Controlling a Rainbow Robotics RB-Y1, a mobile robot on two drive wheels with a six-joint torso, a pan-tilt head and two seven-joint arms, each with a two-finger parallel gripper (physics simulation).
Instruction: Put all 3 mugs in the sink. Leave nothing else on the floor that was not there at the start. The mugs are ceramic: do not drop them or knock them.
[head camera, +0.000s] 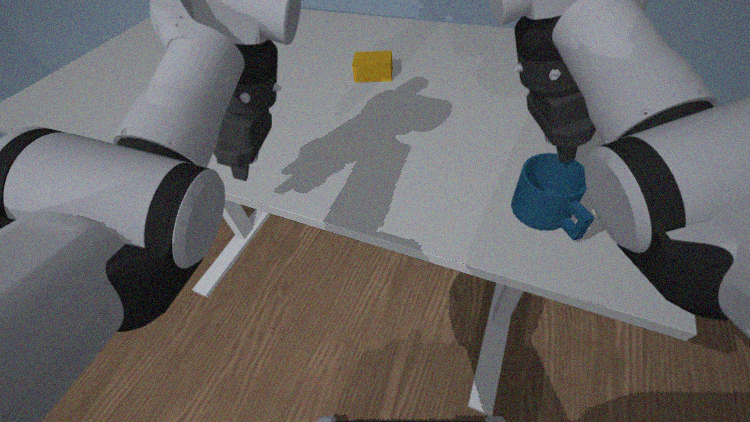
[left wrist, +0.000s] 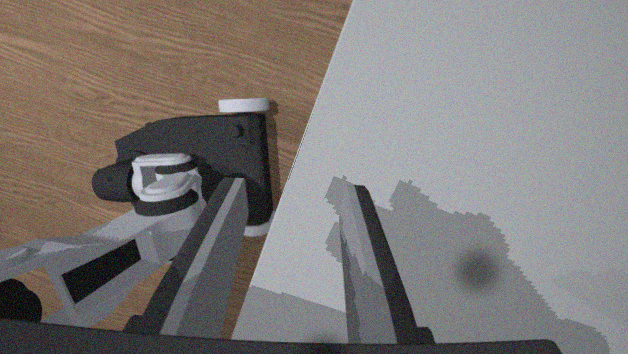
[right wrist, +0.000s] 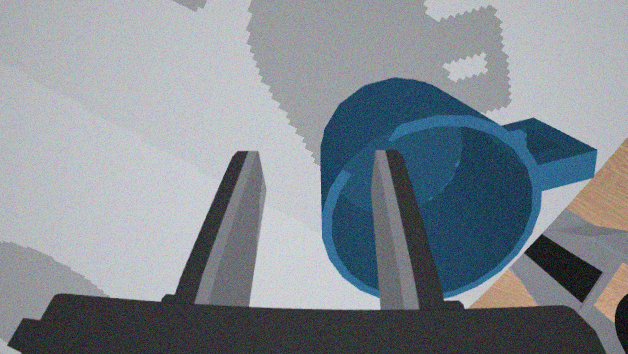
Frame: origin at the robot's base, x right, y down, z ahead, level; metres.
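Seen in the pictures: left gripper, fingertip midpoint: (head camera: 245, 168) (left wrist: 294, 199); right gripper, fingertip midpoint: (head camera: 560, 149) (right wrist: 317, 170).
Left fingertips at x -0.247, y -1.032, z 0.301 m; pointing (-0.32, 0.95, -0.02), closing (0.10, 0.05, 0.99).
Pixels of each thing's top centre, then the offset from my left fingertips to it. Level surfaces: height alone.
- blue mug, middle of its top: (right wrist: 474, 214) (head camera: 562, 181) dy +0.000, dx +0.481, dz -0.062 m
- white table, its level: dy +0.081 m
- yellow block, middle of its top: (head camera: 372, 57) dy +0.035, dx +0.197, dz +0.398 m
- wooden floor, its level: dy +1.031 m
A blue mug (head camera: 542, 209) (right wrist: 480, 240) stands upright on the white table (head camera: 451, 209) (left wrist: 475, 100) (right wrist: 125, 165), near its front edge, with its handle toward the lower right in the head view. My right gripper (head camera: 566, 156) (right wrist: 317, 170) is partly open and empty. Its fingers point down at the mug; one finger overlaps the mug's opening in the right wrist view, the other is outside the rim. Whether that finger is inside or above the mug is unclear. My left gripper (head camera: 239, 174) (left wrist: 294, 199) is partly open and empty, above the table's front edge. The sink and other mugs do not show.
A yellow block (head camera: 372, 66) lies toward the back of the table. White table legs (head camera: 229, 262) (head camera: 495, 346) stand on the wooden floor (head camera: 335, 314) (left wrist: 125, 60). My dark wheeled base (left wrist: 215, 140) is beside the table edge in the left wrist view.
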